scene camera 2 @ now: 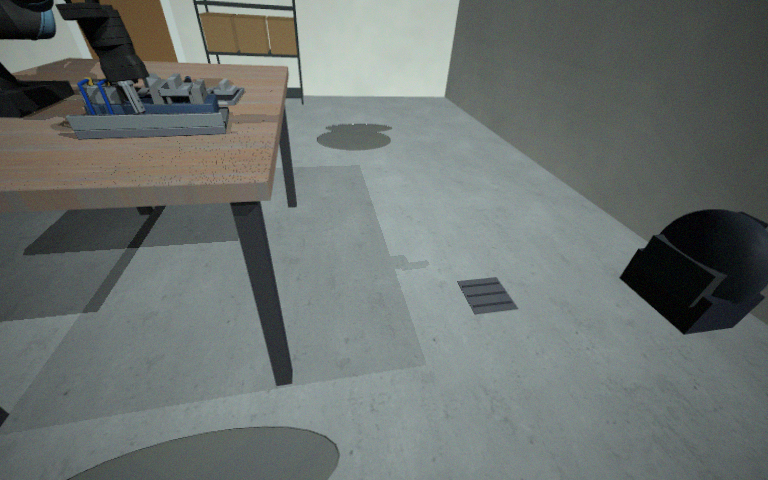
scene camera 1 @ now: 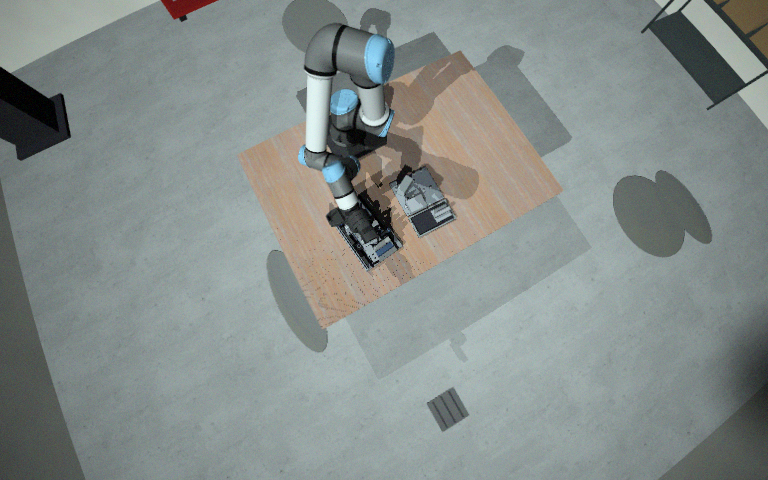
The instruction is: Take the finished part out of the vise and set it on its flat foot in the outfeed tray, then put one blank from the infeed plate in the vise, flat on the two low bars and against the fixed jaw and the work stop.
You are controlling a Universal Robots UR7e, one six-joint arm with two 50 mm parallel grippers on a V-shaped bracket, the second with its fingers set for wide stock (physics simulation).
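Places are measured from the arm's base along level axes (x ahead, y left, z up), in metres.
Pixels of known places: hand at its tool point: (scene camera 2: 136,103) (scene camera 1: 349,231); arm's base at its link origin: (scene camera 1: 346,133).
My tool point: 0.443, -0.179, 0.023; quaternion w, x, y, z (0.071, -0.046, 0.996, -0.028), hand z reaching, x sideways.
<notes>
Ahead of a thing's pixels: the offset from my tool point to its top centre, as dx, dy, dz. "spot": to the spot under its first point. Level surfaces: height alone.
My gripper (scene camera 1: 369,237) (scene camera 2: 135,106) hangs from the dark bracket, tilted, with its light grey fingers down among the parts of the vise. The fingers are too small to tell open from shut, or whether they hold a part. The vise {+0.013, +0.064, +0.034} (scene camera 1: 385,249) (scene camera 2: 184,106) has a blue body with grey blocks on top. In scene camera 1 the bracket and wrist hide much of it. Beside it stands a grey tray unit (scene camera 1: 419,233) (scene camera 2: 235,100) with grey blocks and a dark compartment. I cannot tell the infeed plate from the outfeed tray, nor the finished part from the blanks.
A long grey rail {+0.029, -0.023, -0.016} (scene camera 2: 150,124) runs along the near side of the vise in scene camera 2. Blue upright hooks {spot: -0.050, -0.015, +0.015} (scene camera 2: 105,97) stand at its left end. All stand on the wooden table {dz -0.066} (scene camera 1: 492,152) (scene camera 2: 141,169). The arm (scene camera 1: 318,113) reaches over from the table's back.
</notes>
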